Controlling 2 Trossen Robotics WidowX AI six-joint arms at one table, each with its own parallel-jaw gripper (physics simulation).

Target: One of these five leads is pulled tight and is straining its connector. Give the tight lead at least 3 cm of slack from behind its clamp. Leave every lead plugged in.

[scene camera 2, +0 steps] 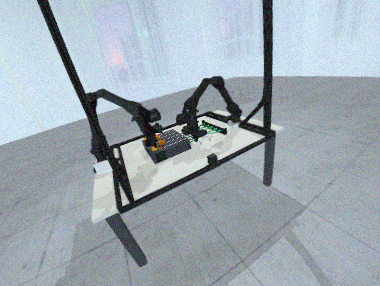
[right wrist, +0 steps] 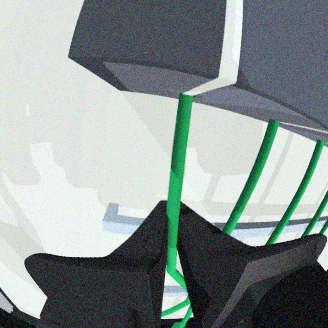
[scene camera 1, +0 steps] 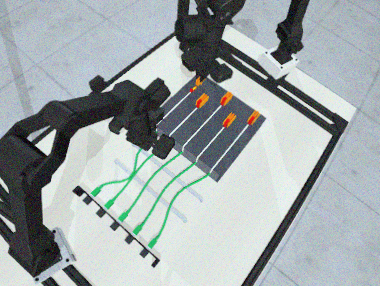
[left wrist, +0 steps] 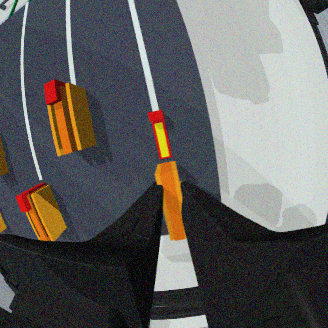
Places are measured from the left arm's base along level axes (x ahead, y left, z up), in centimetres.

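Pixels of known places: left gripper, between the fingertips: (scene camera 2: 156, 147) (scene camera 1: 199, 80) (left wrist: 170, 188); right gripper, between the fingertips: (scene camera 2: 196, 141) (right wrist: 168, 206) (scene camera 1: 144, 147); left arm's base, origin of its link: (scene camera 2: 103, 158) (scene camera 1: 281, 56); right arm's base, origin of its link: (scene camera 2: 236, 121) (scene camera 1: 45, 254).
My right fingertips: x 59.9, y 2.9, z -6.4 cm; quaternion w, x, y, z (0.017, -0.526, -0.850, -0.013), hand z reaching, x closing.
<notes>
Ahead of a thing's pixels: the offset from my right fingertips to its top centre. "pt": to the spot under its first point.
My left gripper (scene camera 1: 200, 79) (left wrist: 170, 188) is shut on the orange lever @(pt dx -25.9, dy -8.2, dz +8.5 cm) (left wrist: 170, 200) of the far-left clamp, whose red and yellow part @(pt dx -22.9, dy -7.4, dz +5.4 cm) (scene camera 1: 193, 89) (left wrist: 161, 137) shows. A white lead @(pt dx -17.8, dy -5.9, dz +5.4 cm) (left wrist: 143, 57) runs from this clamp along the dark block (scene camera 1: 175, 137) (left wrist: 110, 30). My right gripper (right wrist: 168, 206) is shut on the green part of a lead @(pt dx -4.4, dy -1.7, dz +1.8 cm) (right wrist: 185, 130) just off the block's edge; its fingertips are hidden in scene camera 1. Below the fingers this lead bends sideways. In scene camera 1 the two left green leads curve and meet; all five green plugs sit at the connector strip @(pt dx +22.0, dy +2.6, dz +2.8 cm) (scene camera 1: 78, 190).
Several other orange and red clamps (scene camera 1: 201, 101) (scene camera 1: 226, 99) (scene camera 1: 229, 120) (scene camera 1: 253, 118) stand on the block. The three other green leads curve toward the strip beside them. Two pale bars (scene camera 1: 172, 210) (scene camera 1: 192, 194) lie under the leads. A black frame (scene camera 1: 300, 200) edges the table.
</notes>
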